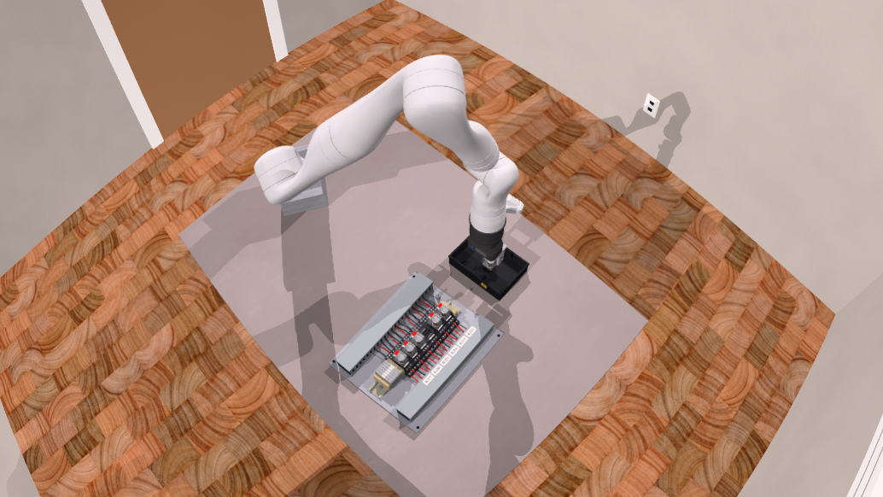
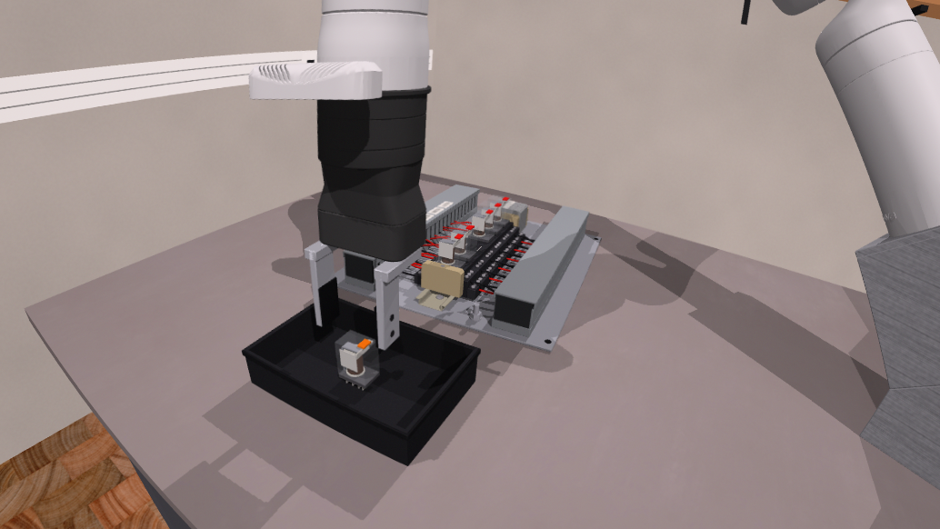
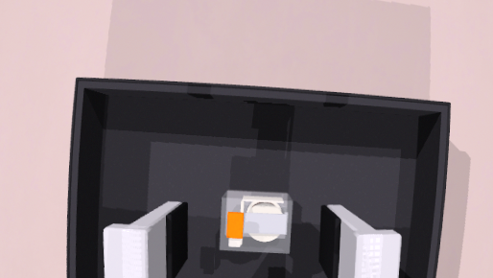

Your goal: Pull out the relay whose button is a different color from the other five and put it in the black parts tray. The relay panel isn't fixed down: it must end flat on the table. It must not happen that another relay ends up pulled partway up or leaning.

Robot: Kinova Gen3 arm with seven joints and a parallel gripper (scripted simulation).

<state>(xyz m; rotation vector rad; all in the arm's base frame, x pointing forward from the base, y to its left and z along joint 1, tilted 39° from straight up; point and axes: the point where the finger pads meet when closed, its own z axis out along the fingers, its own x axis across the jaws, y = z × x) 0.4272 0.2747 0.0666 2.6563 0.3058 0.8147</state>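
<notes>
My hand is 6 cm above the tray.
</notes>
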